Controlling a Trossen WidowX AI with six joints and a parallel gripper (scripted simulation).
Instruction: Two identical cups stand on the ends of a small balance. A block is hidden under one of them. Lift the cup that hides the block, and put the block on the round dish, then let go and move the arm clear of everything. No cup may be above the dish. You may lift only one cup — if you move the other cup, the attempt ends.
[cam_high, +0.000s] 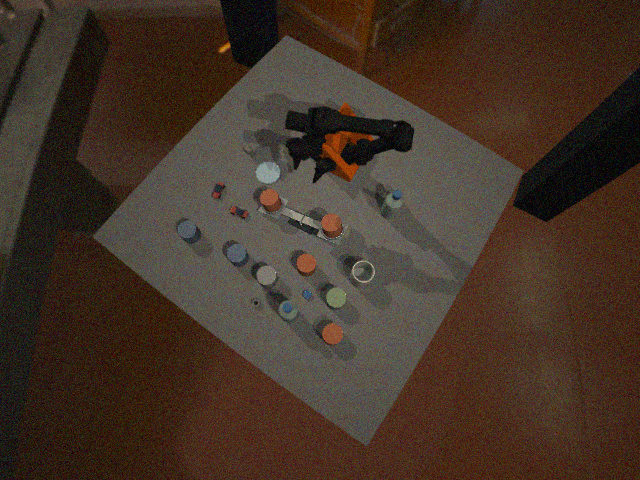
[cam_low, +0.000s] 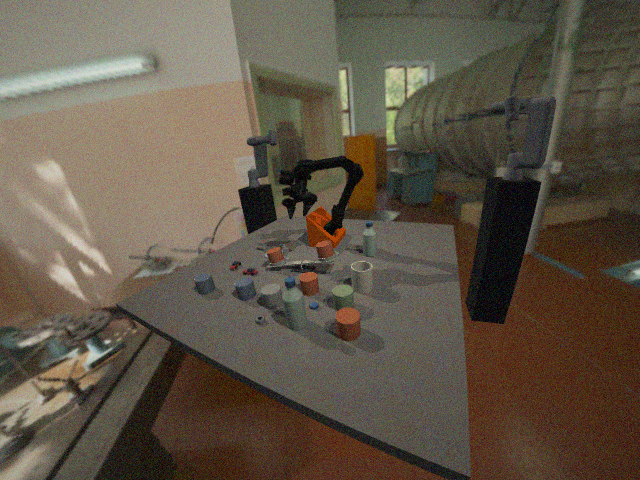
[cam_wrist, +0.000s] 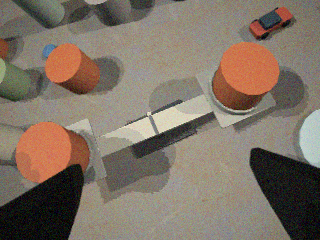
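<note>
Right now the grey block is 19 cm below my gripper tip, 10 cm to the right of it and 7 cm ahead of it. Round my gripper tip: white cup (32 cm to the left, 19 cm below, 17 cm ahead); then balance (19 cm below, 8 cm ahead, 3 cm to the left); then pale blue round dish (23 cm below, 20 cm to the right, 5 cm behind).
</note>
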